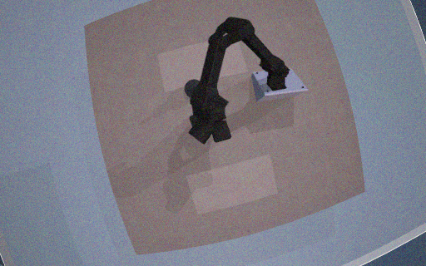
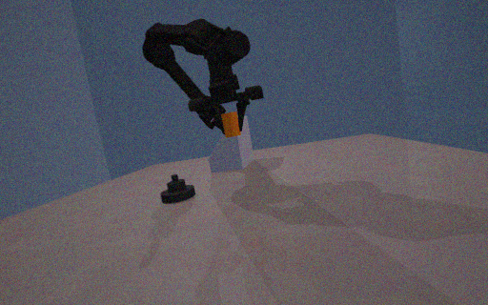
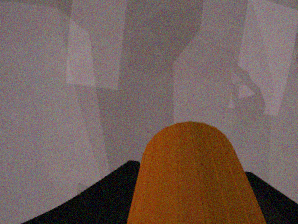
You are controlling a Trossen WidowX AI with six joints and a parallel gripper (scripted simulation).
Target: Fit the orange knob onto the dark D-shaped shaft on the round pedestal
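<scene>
The dark pedestal is 15 cm to the right of my gripper tip, 11 cm below it and 6 cm ahead of it. Round my gripper tip: orange knob: 2 cm above.
</scene>
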